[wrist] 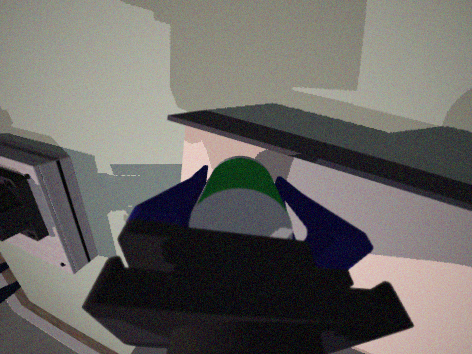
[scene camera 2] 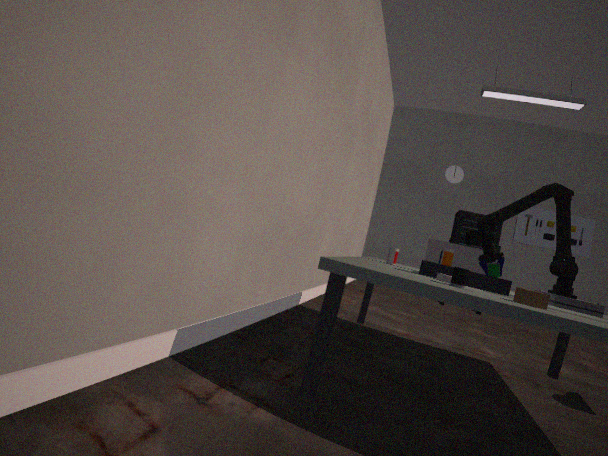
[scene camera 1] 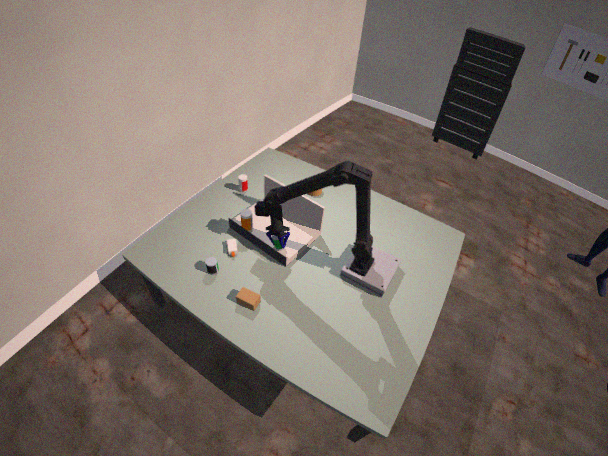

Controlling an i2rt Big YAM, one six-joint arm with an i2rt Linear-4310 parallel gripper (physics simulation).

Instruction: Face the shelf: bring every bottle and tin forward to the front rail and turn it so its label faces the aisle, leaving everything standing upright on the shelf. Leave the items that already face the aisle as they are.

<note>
In view: the gripper (wrist: 241,177) and a shelf (scene camera 1: 304,216).
The shelf also shows in the wrist view (wrist: 409,215) and in scene camera 2 (scene camera 2: 465,257).
</note>
